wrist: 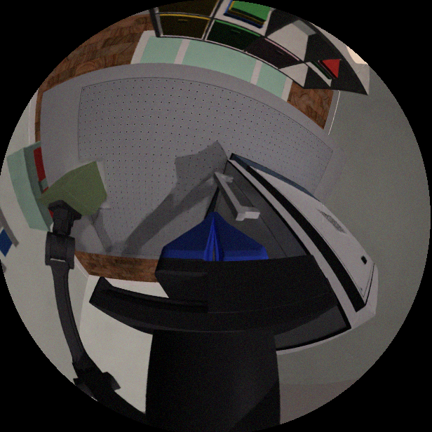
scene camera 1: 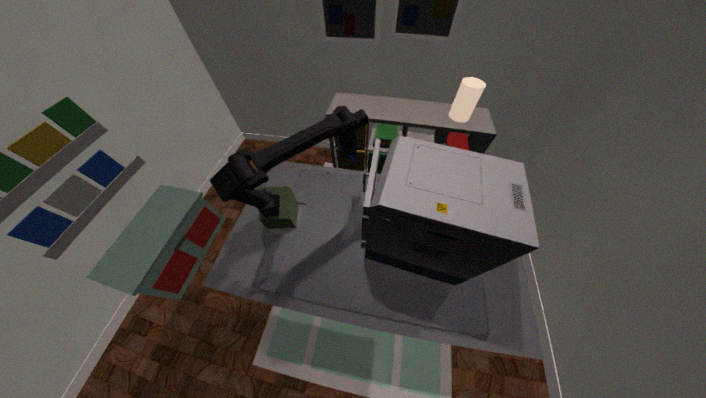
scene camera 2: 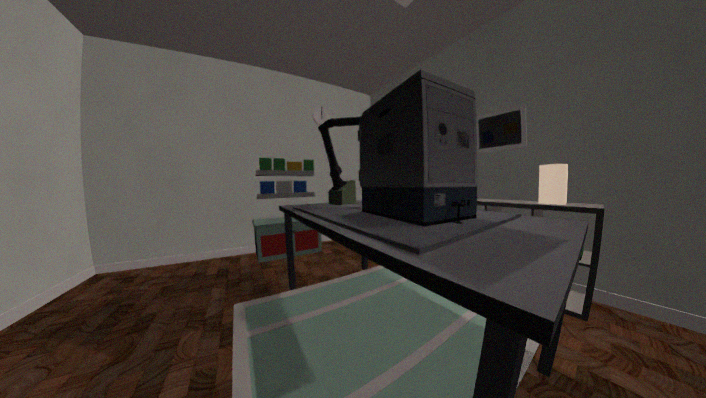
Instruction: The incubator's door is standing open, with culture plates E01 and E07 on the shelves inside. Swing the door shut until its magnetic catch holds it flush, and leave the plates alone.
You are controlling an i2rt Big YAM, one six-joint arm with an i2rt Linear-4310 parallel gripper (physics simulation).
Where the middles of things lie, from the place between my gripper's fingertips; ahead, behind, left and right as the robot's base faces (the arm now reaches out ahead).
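I can see the incubator (scene camera 1: 450,214), which is 100 mm below my hand and 250 mm to the right of it. The incubator is also ahead of my hand by 300 mm.
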